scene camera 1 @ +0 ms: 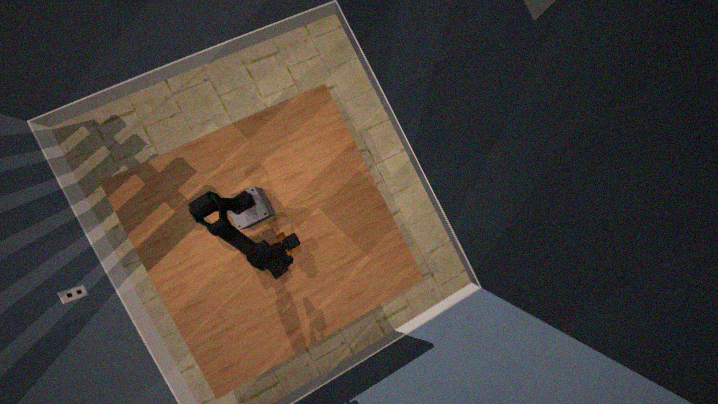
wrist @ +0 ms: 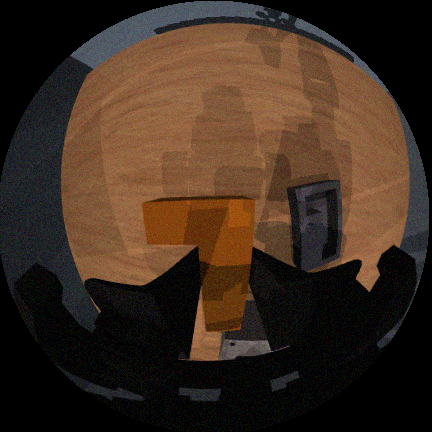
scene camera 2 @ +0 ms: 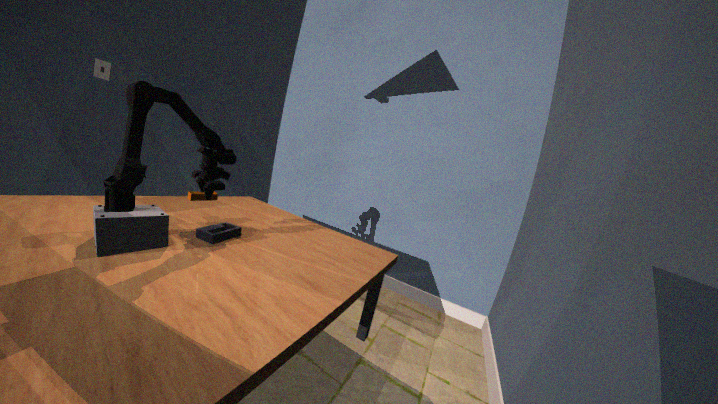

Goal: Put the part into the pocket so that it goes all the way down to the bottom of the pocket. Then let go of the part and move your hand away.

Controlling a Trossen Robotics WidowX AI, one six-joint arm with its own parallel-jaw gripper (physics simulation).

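Places are measured from the arm's base along level axes (x ahead, y left, z up), in centimetres.
Pixels of known places: gripper, fingertip midpoint: [scene camera 1: 287, 245] [wrist: 221, 249] [scene camera 2: 206, 198]; arm's base, origin of the base link: [scene camera 1: 247, 201] [scene camera 2: 118, 209].
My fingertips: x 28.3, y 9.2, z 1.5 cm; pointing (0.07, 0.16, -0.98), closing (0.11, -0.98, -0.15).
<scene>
For each thing: its middle in the pictures, then the offset to it from my fingertips. Level surfaces: height alone.
- orange L-shaped part, body centre: [wrist: 202, 274] [scene camera 1: 287, 241] [scene camera 2: 201, 194] dx -1.6, dy +1.2, dz +1.3 cm
- dark grey block with the pocket, body centre: [wrist: 317, 225] [scene camera 2: 219, 232] dx +0.6, dy -15.6, dz -10.2 cm
- wooden table, its level: dz -12.0 cm
The orange L-shaped part [scene camera 1: 290, 250] [scene camera 2: 195, 196] [wrist: 227, 220] is held level between the fingers by its long arm. Its short arm points left in the wrist view. My gripper [scene camera 2: 208, 193] [wrist: 221, 249] is shut on the part and points down, with the part raised above the table. The dark grey block with the pocket [scene camera 2: 204, 234] [wrist: 301, 235] lies flat on the table, to the right of the part in the wrist view. The pocket opens upward and its floor is partly shadowed. In scene camera 1 the block is not clearly visible near the arm.
The arm's grey base box [scene camera 1: 261, 211] [scene camera 2: 131, 233] [wrist: 247, 348] stands on the wooden table [scene camera 1: 321, 150] [scene camera 2: 281, 281] [wrist: 150, 110], left of the pocket block in scene camera 2. The table's edge and a dark leg [scene camera 2: 370, 309] show there. Shadows cross the table top.
</scene>
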